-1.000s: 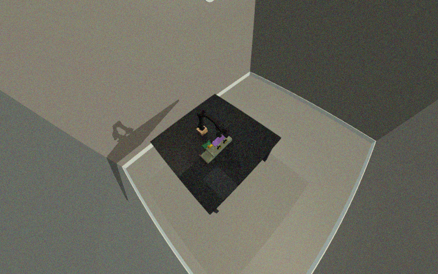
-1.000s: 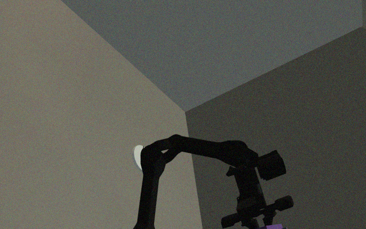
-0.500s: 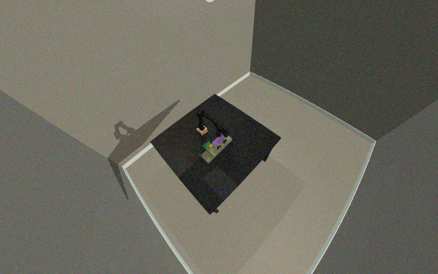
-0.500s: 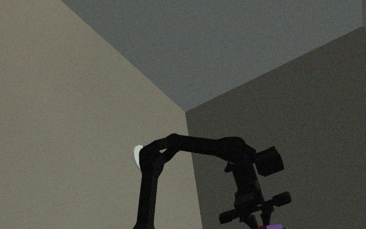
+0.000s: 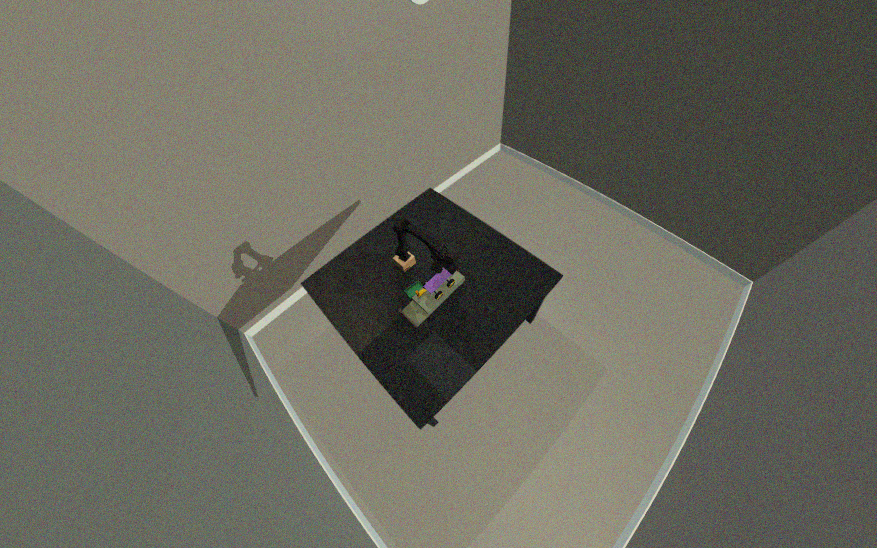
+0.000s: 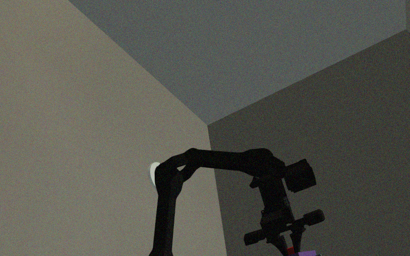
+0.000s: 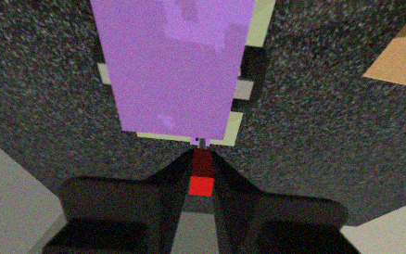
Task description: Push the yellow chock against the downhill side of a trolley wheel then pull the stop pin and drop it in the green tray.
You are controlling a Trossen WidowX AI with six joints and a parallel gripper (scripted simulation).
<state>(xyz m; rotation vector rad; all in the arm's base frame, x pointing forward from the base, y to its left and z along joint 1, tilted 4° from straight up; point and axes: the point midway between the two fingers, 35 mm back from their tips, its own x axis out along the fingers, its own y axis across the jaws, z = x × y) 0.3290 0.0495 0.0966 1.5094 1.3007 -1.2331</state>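
Right now my gripper tip is 19 cm to the left of the green tray, 16 cm above it and 14 cm past it. The rest, counted from my gripper tip: red-headed stop pin (right at my gripper tip); purple trolley (11 cm to the right, 4 cm below); yellow chock (21 cm to the right, 7 cm below, 6 cm behind).
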